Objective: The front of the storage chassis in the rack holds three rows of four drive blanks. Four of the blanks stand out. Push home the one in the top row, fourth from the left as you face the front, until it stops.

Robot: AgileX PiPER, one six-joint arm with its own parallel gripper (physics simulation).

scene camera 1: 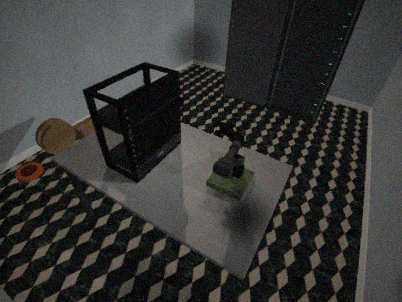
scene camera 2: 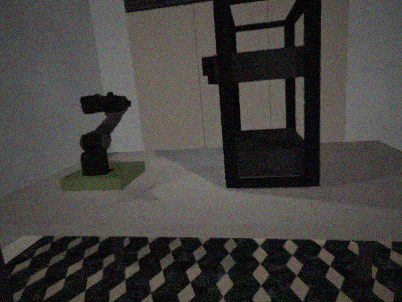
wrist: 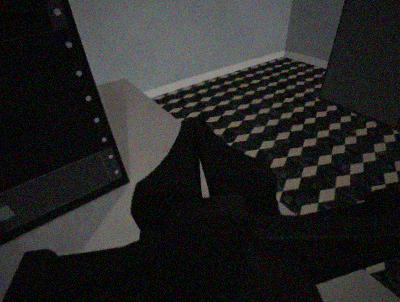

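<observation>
The black rack [scene camera 1: 90, 93] [scene camera 2: 312, 125] stands on the table, its front facing the arm's side. The storage chassis [scene camera 2: 270, 65] sits in its upper half. Dark blocks [scene camera 2: 210, 67] stand out from its front in the scene camera 2 view. Rows and single drive blanks cannot be told apart, so the top-row fourth blank cannot be picked out. My gripper [wrist: 194, 133] is shut, its fingertips together with a narrow slit lower between the fingers. It is well away from the rack, in front of it and off to one side, touching nothing visible.
The arm stands on a green base [scene camera 1: 230, 183] [scene camera 2: 102, 181] on the pale table [scene camera 1: 200, 220] [scene camera 2: 175, 215]. A grey panel [wrist: 60, 181] spans the rack's bottom. Dark tall cabinets [scene camera 1: 255, 55] stand behind. An orange ring [scene camera 1: 20, 173] and a round brown object [scene camera 1: 56, 136] lie beyond the table's left side.
</observation>
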